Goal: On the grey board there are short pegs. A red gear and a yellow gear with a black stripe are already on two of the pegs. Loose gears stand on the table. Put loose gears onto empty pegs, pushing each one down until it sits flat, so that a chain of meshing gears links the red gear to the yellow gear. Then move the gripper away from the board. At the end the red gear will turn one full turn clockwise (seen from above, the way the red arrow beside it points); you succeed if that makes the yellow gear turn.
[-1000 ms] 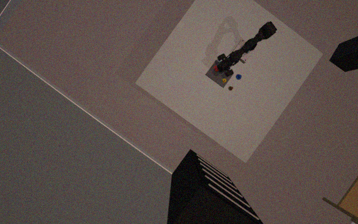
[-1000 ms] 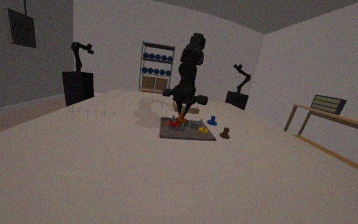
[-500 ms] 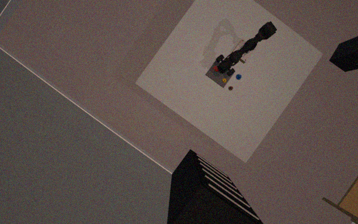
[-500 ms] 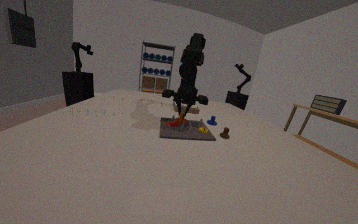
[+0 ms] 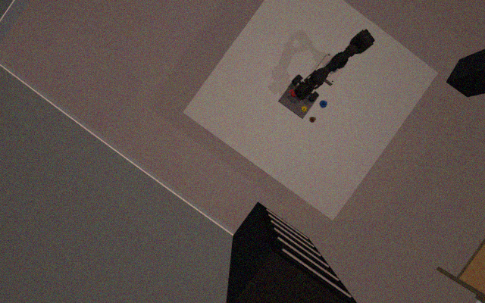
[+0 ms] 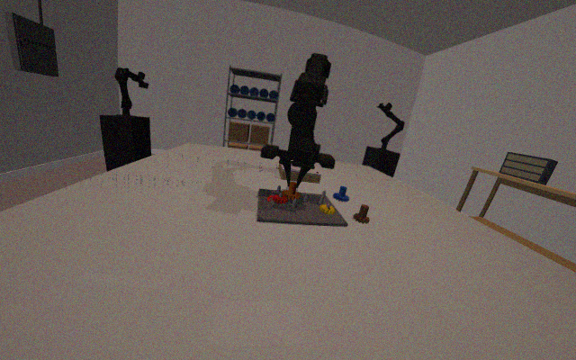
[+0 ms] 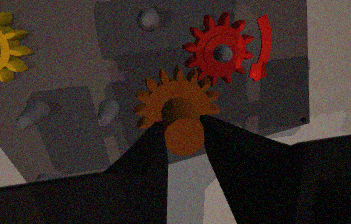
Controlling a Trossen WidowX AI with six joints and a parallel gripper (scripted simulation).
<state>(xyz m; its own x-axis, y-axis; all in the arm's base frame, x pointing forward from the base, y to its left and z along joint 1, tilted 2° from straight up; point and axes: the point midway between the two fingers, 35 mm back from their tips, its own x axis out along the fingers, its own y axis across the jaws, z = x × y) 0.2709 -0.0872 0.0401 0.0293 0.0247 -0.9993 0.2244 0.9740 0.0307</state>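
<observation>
My gripper tip is 1 cm above the orange gear. Round my gripper tip: blue gear (3 cm behind, 18 cm to the left, 3 cm below); then red gear (2 cm ahead, 3 cm to the right, 3 cm below); then yellow gear (7 cm ahead, 8 cm to the left, 2 cm below).
</observation>
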